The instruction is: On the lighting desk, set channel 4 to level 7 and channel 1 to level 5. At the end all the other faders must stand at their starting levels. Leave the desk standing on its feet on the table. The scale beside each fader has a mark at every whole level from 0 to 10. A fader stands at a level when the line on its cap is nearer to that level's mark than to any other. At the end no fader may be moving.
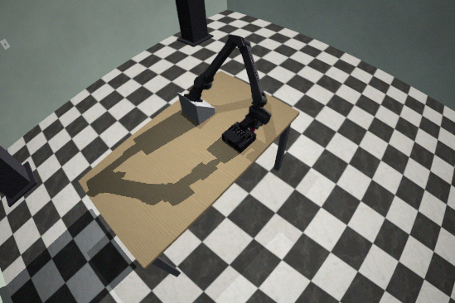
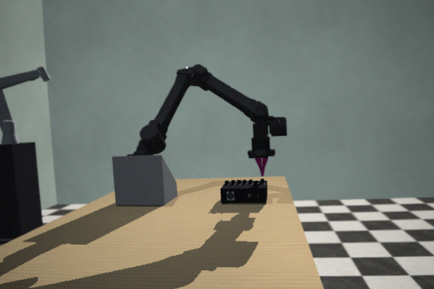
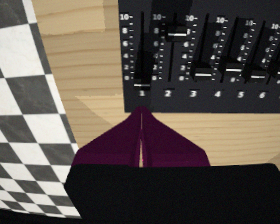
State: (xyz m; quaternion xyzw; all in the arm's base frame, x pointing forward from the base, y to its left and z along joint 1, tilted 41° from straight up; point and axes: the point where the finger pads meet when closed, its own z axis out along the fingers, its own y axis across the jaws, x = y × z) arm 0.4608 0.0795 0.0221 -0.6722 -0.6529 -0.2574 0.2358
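My gripper is now 20 mm to the left of the channel 1 fader cap and 20 mm above it. The rest, counted from my hand: channel 4 fader cap 70 mm behind, 30 mm to the right, 20 mm below; then channel 2 fader cap 20 mm behind, 60 mm to the right, 20 mm below; then channel 3 fader cap 40 mm behind, 30 mm to the right, 20 mm below.
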